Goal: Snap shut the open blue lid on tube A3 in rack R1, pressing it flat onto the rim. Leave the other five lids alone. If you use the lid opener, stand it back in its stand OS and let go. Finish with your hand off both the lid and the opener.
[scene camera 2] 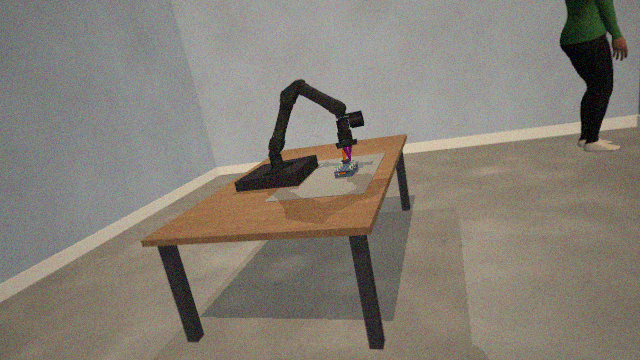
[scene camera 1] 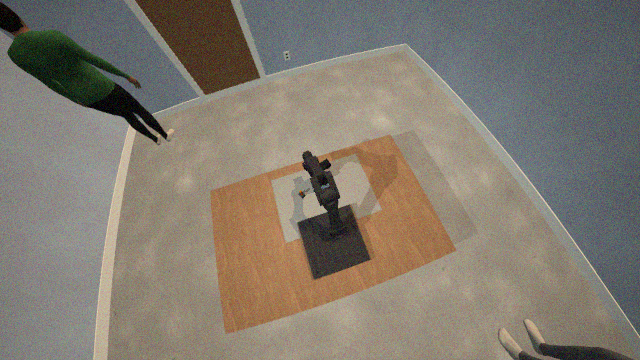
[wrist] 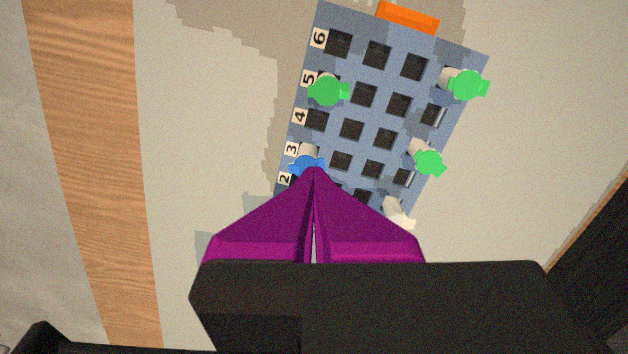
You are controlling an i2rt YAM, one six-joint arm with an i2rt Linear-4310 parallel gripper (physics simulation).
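Places are measured from the arm's base along level axes (x ahead, y left, z up), in millimetres.
Pixels of known places: gripper, fingertip midpoint: (scene camera 2: 350, 161) (wrist: 314, 177); arm's base, origin of the base link: (scene camera 2: 278, 169) (scene camera 1: 338, 233).
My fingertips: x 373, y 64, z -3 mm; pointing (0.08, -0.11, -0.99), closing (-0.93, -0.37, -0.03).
Note:
For each thing: its middle in the pictures, then the offset to it from my fingertips. "pt": a spot on its surface instead. Level surfaces: height alone.
- blue rack R1, body centre: (wrist: 363, 140) (scene camera 2: 345, 168) 22 mm back, 18 mm right, 30 mm down
- pale mat, its level: 54 mm down
- blue lid, body centre: (wrist: 305, 167) 5 mm ahead, 1 mm right, 6 mm down
- white lid, body centre: (wrist: 411, 223) 62 mm back, 9 mm left, 6 mm down
- orange upright piece, body centre: (scene camera 2: 344, 157) 82 mm back, 124 mm left, 8 mm down
- orange block, surface spot: (wrist: 407, 17) pt 14 mm back, 82 mm right, 30 mm down
- wooden table, its level: 57 mm down
The blue rack R1 (scene camera 2: 352, 170) (wrist: 345, 15) stands on the pale mat (scene camera 1: 372, 197) (wrist: 210, 125). In the wrist view, the blue lid (wrist: 304, 164) is over the top of the pale tube in A3; whether it sits flat on the rim cannot be told. My gripper (scene camera 2: 348, 160) (wrist: 314, 177) is shut and empty. Its magenta fingertips overlap the lid's lower edge in the wrist view; contact is unclear. Green lids (wrist: 327, 90) (wrist: 468, 85) (wrist: 429, 162) and a white lid (wrist: 408, 221) also show. An orange upright piece (scene camera 2: 344, 155), perhaps the lid opener, shows beside the fingers.
An orange block (wrist: 407, 17) is at the rack's row 6 end. The black arm base (scene camera 1: 337, 257) (scene camera 2: 280, 177) stands on the wooden table (scene camera 1: 250, 260) (scene camera 2: 225, 220). A person in green (scene camera 1: 62, 65) (scene camera 2: 585, 22) stands away from the table. Another person's feet (scene camera 1: 510, 342) show at lower right.

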